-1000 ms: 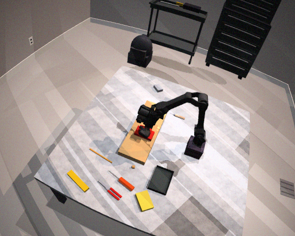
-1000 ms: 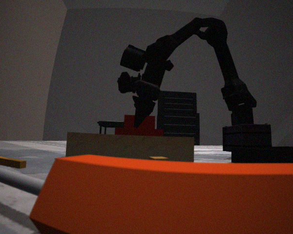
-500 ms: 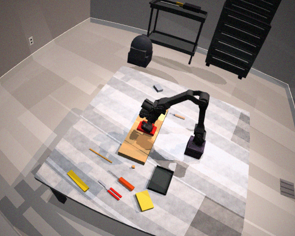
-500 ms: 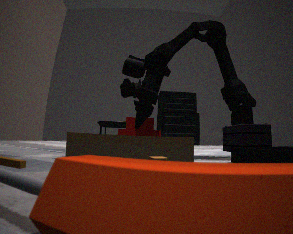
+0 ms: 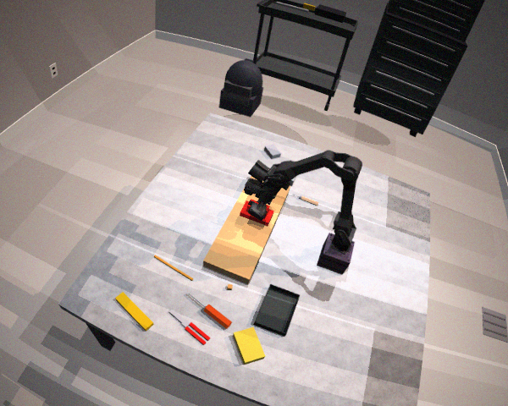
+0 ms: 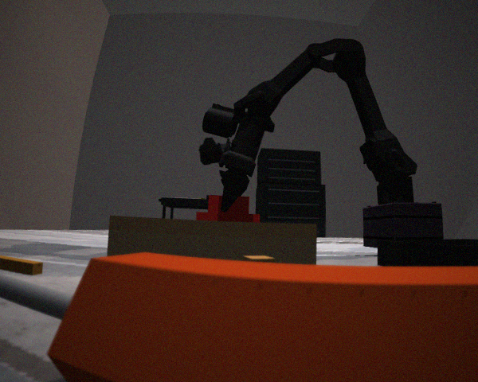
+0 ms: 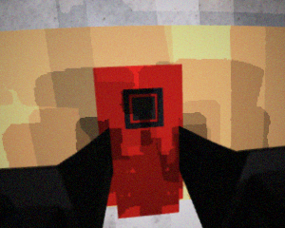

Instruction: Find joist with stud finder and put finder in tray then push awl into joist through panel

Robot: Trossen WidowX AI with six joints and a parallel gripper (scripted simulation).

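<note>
Now: gripper tip 31 cm to the right of the dark flat tray, 27 cm past it and 5 cm above it. Round my gripper tip: awl 24 cm to the right, 13 cm behind, 6 cm below; grey box 31 cm to the right, 5 cm below, 1 cm behind; stud finder 2 cm above.
</note>
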